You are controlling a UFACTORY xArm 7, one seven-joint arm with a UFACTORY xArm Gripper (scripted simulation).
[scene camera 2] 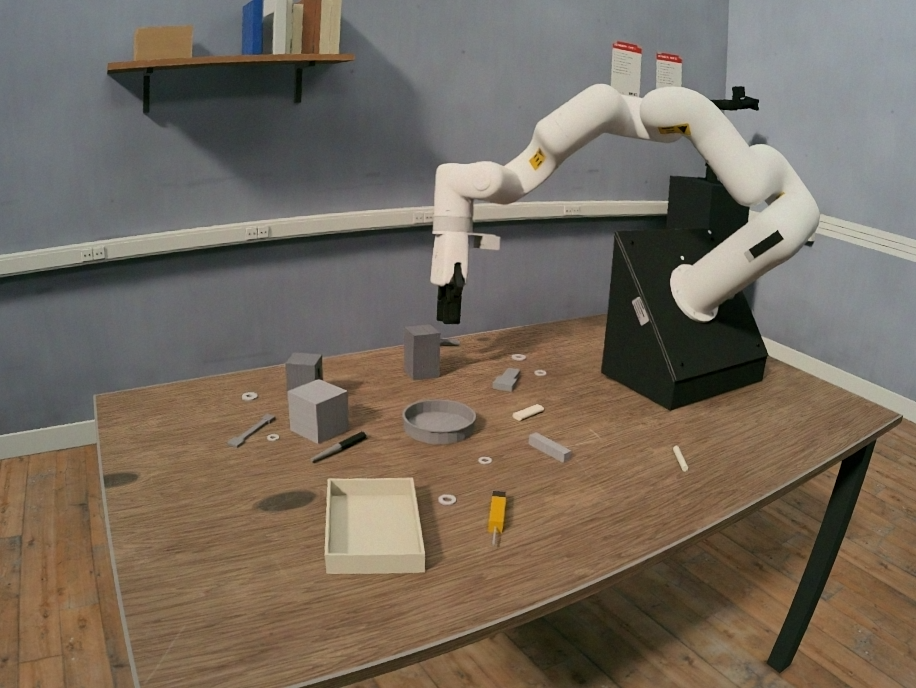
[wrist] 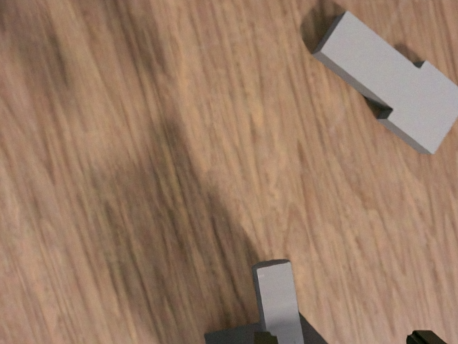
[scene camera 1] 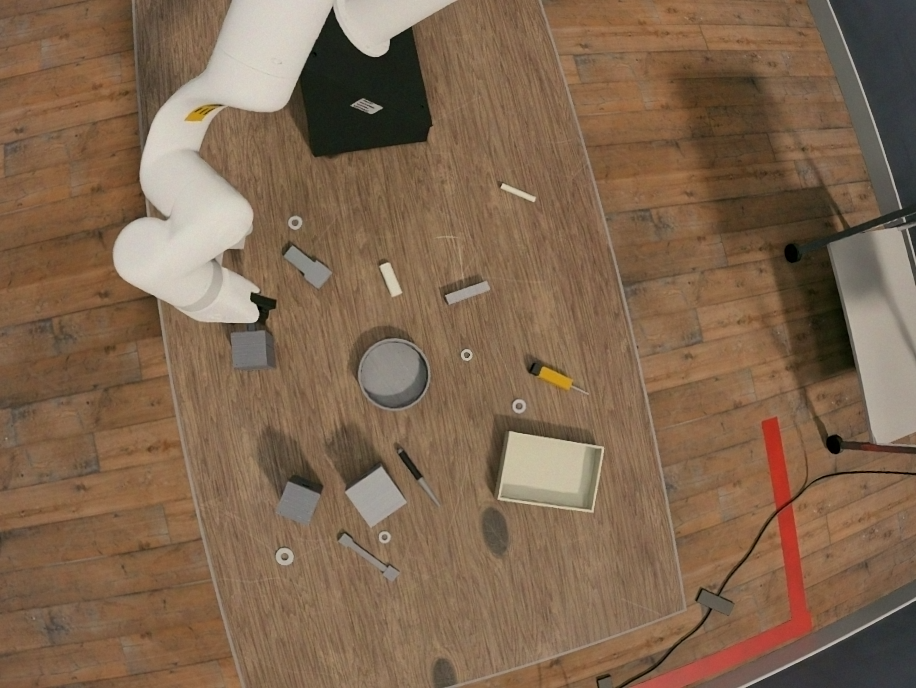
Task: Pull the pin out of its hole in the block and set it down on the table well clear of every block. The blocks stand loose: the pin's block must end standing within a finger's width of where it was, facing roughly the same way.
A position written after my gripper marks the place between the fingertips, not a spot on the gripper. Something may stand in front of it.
In view: my gripper (scene camera 2: 447, 322), a tall grey block (scene camera 2: 421, 343), a cream tray (scene camera 2: 373, 521) and a round grey dish (scene camera 1: 393, 374).
The tall grey block shows as well in scene camera 1 (scene camera 1: 254, 350). The cream tray also shows in scene camera 1 (scene camera 1: 561, 474). The round grey dish also shows in scene camera 2 (scene camera 2: 439, 415). The wrist view misses the cream tray: it is out of frame. The wrist view does not show the round grey dish: it is out of frame.
